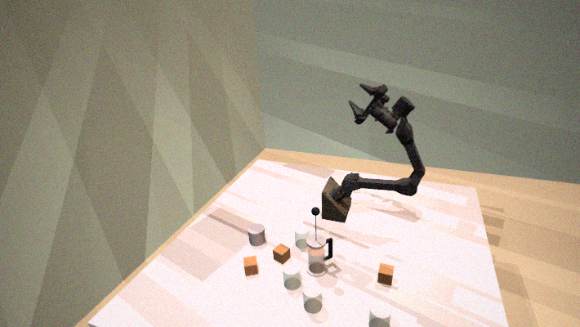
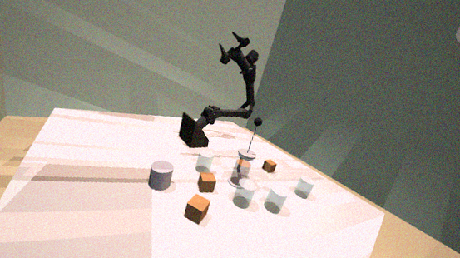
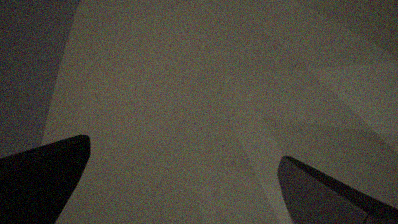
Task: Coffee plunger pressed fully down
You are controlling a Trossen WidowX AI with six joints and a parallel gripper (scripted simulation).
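Now: the glass coffee press 460 mm below my gripper tip, 410 mm ahead of it and 10 mm to the left of it. Round my gripper tip: grey cylinder: 560 mm below, 380 mm ahead, 300 mm to the right.
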